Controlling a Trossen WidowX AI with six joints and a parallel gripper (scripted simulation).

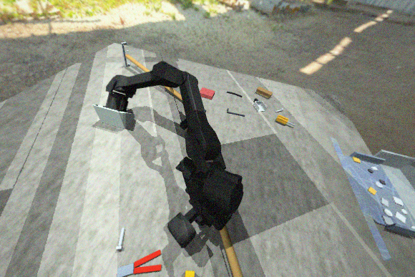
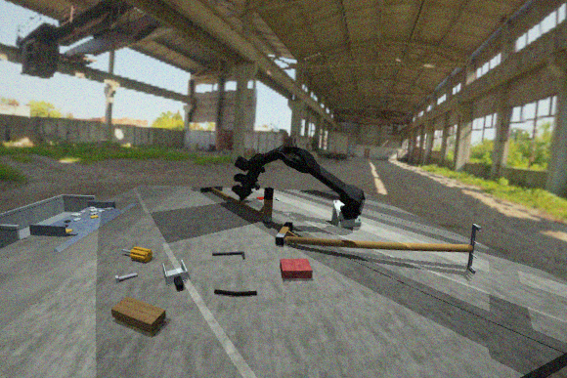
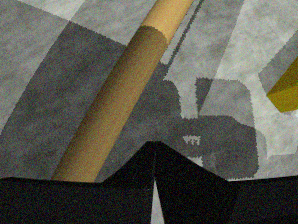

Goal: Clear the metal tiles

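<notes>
My gripper tip is now 3 cm short of the long scraper, 1 cm to the right of it and 5 cm below it. The rest, counted from my gripper tip: red block (12 cm behind, 60 cm to the left); yellow level block (3 cm behind, 14 cm to the right, 1 cm above); yellow screwdriver (29 cm ahead, 51 cm to the left).
</notes>
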